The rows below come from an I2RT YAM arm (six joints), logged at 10 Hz.
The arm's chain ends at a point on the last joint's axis. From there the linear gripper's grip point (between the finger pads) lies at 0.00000 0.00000 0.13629 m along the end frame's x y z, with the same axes.
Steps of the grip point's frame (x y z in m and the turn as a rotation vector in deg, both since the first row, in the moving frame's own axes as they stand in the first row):
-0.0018 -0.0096 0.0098 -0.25 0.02 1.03
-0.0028 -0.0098 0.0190 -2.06 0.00 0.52
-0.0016 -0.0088 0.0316 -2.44 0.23 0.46
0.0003 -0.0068 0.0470 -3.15 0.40 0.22
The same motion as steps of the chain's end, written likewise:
-0.0018 -0.0102 0.0098 -0.25 0.02 1.03
-0.0028 -0.0147 0.0191 -2.06 0.00 0.52
-0.0021 -0.0146 0.0317 -2.44 0.23 0.46
-0.0006 -0.0143 0.0472 -3.15 0.40 0.22

